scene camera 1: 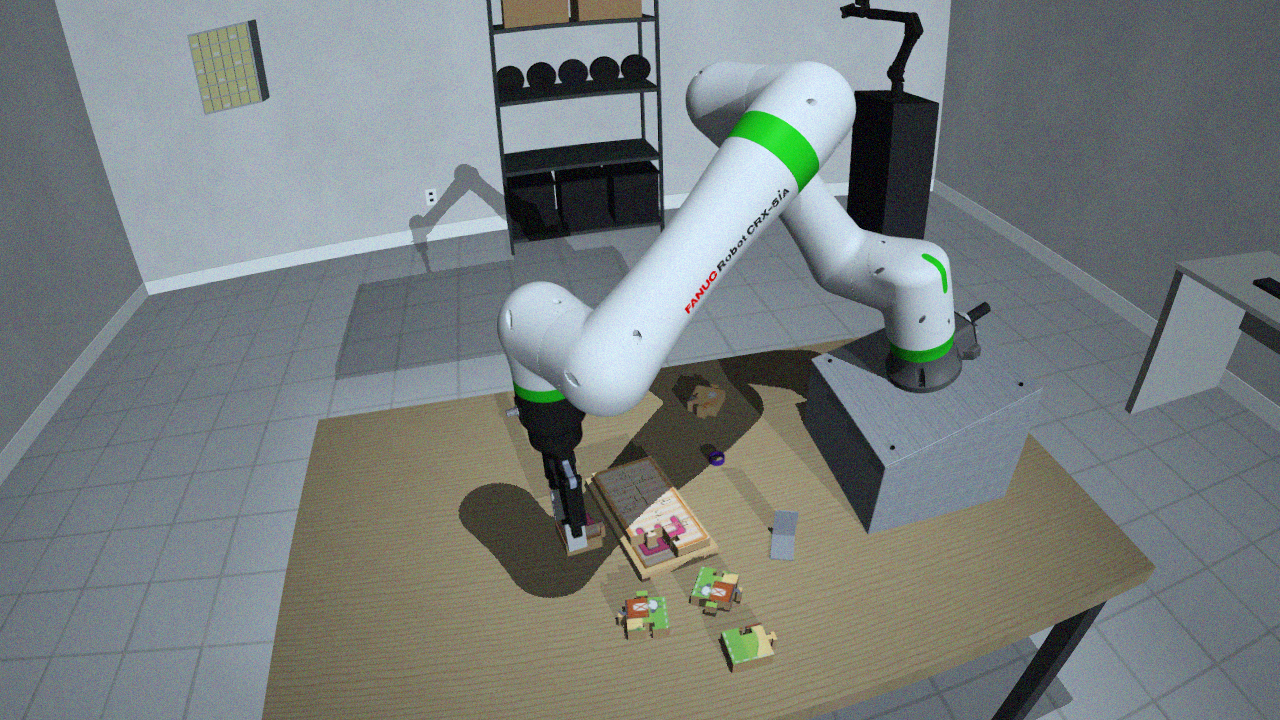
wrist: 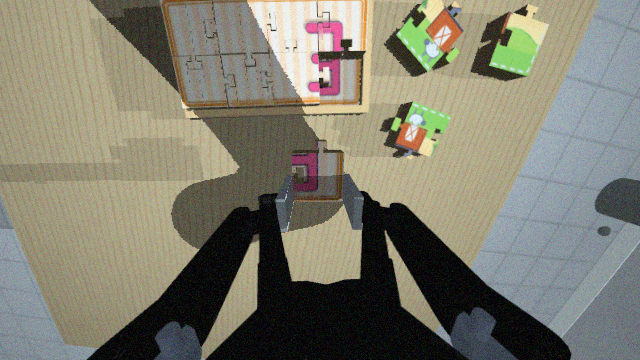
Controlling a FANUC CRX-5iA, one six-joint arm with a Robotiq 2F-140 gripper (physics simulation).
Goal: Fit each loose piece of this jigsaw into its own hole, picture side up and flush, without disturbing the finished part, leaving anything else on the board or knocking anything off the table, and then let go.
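My gripper (scene camera 1: 569, 530) (wrist: 318, 186) is shut on a corner jigsaw piece (scene camera 1: 588, 533) (wrist: 327, 172) with pink print, pale stripes and an orange edge. It holds the piece picture side up, above the table beside the board's long side, apart from the board (scene camera 1: 648, 569) (wrist: 366, 85). A sunken hole (wrist: 350, 80) with dark edges shows at the board's near corner; pink shows in it. Three loose green-printed pieces lie off the board's near end: one (scene camera 1: 646, 614) (wrist: 420, 127), another (scene camera 1: 715, 589) (wrist: 430, 40), and one farther out (scene camera 1: 748, 644) (wrist: 520, 47). An orange-tan piece (scene camera 1: 704, 400) lies at the back.
A purple ring (scene camera 1: 716, 457) and a small grey block-like object (scene camera 1: 784, 535) stand right of the board in the scene view. The grey robot pedestal (scene camera 1: 948, 474) is farther right. The arm's shadow crosses the board and the held piece. The table (scene camera 1: 384, 573) ends beyond the loose pieces.
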